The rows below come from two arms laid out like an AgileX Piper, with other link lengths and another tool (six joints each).
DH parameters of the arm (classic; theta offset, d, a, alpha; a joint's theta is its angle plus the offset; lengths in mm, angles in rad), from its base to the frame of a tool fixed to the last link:
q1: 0 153.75 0 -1.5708
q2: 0.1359 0 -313.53 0
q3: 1.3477 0 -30.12 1.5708
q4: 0 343.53 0 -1.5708
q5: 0 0 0 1.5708
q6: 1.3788 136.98 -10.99 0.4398
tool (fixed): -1.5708 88.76 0 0
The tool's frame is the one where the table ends.
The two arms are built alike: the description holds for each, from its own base.
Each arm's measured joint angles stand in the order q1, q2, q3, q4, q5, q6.
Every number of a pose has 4 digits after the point. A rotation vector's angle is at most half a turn.
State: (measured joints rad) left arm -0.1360 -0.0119 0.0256 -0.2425 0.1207 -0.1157; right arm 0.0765 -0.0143 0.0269 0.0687 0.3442 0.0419
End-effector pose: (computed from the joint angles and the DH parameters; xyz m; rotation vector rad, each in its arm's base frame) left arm 0.2372 -0.0681 0.2118 -0.2004 2.0352 -0.6501; right arm 0.2291 0.0084 0.1542 -0.1781 2.2708 -0.0231
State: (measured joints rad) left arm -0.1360 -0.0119 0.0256 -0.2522 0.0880 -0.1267; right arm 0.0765 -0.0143 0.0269 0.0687 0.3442 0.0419
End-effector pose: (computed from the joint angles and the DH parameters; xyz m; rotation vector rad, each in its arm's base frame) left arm 0.2386 -0.0674 0.2194 -0.2126 1.9991 -0.6707; right arm 0.2291 0.0084 0.1542 -0.1781 2.2708 -0.0231
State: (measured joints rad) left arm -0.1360 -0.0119 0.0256 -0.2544 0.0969 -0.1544; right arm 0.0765 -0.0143 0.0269 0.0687 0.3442 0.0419
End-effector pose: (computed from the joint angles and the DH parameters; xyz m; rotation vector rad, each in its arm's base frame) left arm 0.2381 -0.0686 0.2184 -0.2325 2.0036 -0.7007; right arm 0.2291 0.0084 0.1542 -0.1781 2.2708 -0.0231
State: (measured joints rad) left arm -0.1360 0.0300 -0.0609 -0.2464 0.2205 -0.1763; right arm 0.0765 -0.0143 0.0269 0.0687 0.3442 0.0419
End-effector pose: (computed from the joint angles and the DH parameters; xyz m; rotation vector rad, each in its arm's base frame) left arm 0.2324 -0.0744 0.2307 -0.2348 2.0833 -0.7200; right arm 0.2291 0.0084 0.1542 -0.1781 2.2708 -0.0231
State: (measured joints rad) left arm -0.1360 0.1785 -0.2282 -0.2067 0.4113 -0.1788; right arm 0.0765 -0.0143 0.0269 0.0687 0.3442 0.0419
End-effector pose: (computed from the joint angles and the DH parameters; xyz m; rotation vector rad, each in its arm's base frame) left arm 0.2292 -0.0789 0.2458 -0.2246 2.2644 -0.6735; right arm 0.2291 0.0084 0.1542 -0.1781 2.2708 -0.0231
